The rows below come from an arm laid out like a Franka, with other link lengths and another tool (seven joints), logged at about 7 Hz.
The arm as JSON. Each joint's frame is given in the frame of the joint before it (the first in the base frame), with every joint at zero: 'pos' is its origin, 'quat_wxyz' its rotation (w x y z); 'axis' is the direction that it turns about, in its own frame. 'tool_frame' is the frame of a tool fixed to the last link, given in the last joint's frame.
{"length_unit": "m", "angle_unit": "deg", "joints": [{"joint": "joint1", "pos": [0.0, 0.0, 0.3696], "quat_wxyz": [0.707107, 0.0, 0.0, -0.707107], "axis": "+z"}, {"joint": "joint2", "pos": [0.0, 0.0, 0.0], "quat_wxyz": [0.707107, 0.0, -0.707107, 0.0], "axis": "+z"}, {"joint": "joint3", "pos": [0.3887, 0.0, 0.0], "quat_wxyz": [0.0, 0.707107, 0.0, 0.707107], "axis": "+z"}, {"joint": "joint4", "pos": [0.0, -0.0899, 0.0], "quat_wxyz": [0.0, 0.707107, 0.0, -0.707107], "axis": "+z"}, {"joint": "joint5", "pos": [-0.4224, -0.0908, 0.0], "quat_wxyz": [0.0, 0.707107, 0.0, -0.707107], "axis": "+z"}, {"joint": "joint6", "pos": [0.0, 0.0, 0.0], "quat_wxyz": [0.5, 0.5, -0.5, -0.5], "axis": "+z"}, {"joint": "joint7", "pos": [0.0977, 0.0, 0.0], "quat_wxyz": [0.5, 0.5, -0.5, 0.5], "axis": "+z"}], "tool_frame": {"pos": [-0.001, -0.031, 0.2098], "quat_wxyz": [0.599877, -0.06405, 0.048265, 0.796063]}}
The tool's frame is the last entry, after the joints.
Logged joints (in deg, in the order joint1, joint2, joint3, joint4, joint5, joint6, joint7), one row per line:
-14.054 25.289 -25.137 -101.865 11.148 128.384 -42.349
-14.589 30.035 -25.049 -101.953 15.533 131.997 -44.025
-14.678 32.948 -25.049 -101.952 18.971 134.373 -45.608
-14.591 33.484 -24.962 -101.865 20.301 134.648 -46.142
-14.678 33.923 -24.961 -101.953 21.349 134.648 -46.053
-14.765 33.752 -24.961 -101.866 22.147 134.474 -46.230
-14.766 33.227 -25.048 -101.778 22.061 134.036 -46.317
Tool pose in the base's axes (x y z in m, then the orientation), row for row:
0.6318 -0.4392 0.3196 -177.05 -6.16 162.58
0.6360 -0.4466 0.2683 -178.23 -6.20 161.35
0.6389 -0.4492 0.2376 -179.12 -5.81 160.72
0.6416 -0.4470 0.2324 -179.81 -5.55 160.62
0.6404 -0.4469 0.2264 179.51 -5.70 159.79
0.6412 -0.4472 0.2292 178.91 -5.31 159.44
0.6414 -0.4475 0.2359 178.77 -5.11 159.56
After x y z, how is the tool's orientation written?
As angles about the fixed x, y, z axes (roll, pitch, yaw), in degrees.
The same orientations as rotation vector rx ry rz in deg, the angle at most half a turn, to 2 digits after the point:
-26.03 -171.48 3.00
-27.98 -171.32 1.12
-29.09 -171.68 -0.16
-29.36 -172.01 -1.14
-30.65 -171.75 -2.26
-31.30 -172.12 -3.09
-31.16 -172.37 -3.24

